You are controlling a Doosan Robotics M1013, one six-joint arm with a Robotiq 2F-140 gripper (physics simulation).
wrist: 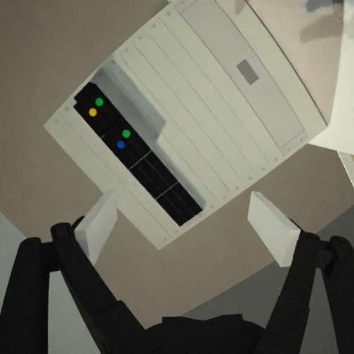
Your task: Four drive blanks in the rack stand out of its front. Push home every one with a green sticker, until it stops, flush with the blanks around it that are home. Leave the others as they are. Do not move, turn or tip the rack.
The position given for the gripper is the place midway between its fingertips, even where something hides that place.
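Observation:
Gripper (183, 205), in sight. Rack (228, 72), likewise.

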